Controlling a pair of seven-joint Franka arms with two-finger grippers.
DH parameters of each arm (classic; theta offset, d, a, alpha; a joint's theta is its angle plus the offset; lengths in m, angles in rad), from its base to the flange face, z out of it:
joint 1: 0 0.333 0 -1.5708
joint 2: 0 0 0 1.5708
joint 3: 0 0.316 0.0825 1.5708
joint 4: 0 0 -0.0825 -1.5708
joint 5: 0 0.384 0 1.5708
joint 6: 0 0 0.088 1.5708
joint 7: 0 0.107 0 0
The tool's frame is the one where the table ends.
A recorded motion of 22 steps. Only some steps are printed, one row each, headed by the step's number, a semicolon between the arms.
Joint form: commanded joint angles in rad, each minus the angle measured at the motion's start. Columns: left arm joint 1, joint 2, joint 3, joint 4, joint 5, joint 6, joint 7; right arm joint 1, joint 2, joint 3, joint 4, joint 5, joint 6, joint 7.
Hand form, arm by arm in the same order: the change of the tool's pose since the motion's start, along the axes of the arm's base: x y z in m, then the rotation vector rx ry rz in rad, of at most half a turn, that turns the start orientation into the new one. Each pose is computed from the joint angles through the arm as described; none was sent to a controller.
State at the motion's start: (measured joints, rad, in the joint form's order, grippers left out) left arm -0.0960 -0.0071 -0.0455 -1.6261 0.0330 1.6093 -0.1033; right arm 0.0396 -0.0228 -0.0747 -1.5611 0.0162 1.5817 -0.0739
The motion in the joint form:
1: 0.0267 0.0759 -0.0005 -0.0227 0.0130 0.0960 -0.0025; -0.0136 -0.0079 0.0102 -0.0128 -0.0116 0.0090 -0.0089
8: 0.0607 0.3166 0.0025 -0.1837 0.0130 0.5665 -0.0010; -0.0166 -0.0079 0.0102 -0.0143 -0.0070 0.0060 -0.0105
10: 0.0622 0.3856 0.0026 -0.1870 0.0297 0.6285 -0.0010; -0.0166 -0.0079 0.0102 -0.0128 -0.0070 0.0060 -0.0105
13: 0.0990 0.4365 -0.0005 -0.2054 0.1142 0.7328 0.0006; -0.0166 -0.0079 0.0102 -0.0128 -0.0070 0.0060 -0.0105
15: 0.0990 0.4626 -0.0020 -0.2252 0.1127 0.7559 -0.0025; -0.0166 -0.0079 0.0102 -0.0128 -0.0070 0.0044 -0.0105
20: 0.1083 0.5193 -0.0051 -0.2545 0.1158 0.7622 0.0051; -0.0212 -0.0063 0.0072 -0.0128 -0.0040 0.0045 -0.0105
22: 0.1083 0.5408 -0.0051 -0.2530 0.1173 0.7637 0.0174; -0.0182 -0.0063 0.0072 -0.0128 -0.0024 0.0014 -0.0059
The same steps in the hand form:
1: 0.0297 0.0130 -0.0456 0.0093 0.0013 0.0238; -0.0017 -0.0031 -0.0009 -0.0119 -0.0038 0.0051
8: 0.0881 0.0285 -0.2283 -0.0151 -0.0650 0.0419; -0.0021 -0.0043 -0.0019 -0.0072 0.0005 0.0038
10: 0.0954 0.0293 -0.2684 -0.0052 -0.0557 0.0320; -0.0021 -0.0043 -0.0012 -0.0072 -0.0010 0.0038
13: 0.1016 0.0514 -0.2997 0.0484 -0.0952 0.0042; -0.0021 -0.0043 -0.0012 -0.0072 -0.0010 0.0038
15: 0.0971 0.0500 -0.3232 0.0440 -0.0722 0.0040; -0.0023 -0.0042 -0.0013 -0.0072 0.0006 0.0038
20: 0.0845 0.0540 -0.3712 0.0447 0.0079 -0.0021; -0.0019 -0.0081 -0.0022 -0.0041 0.0020 -0.0037
22: 0.0829 0.0539 -0.3841 0.0450 0.0270 -0.0160; -0.0022 -0.0063 -0.0025 -0.0022 0.0051 -0.0052

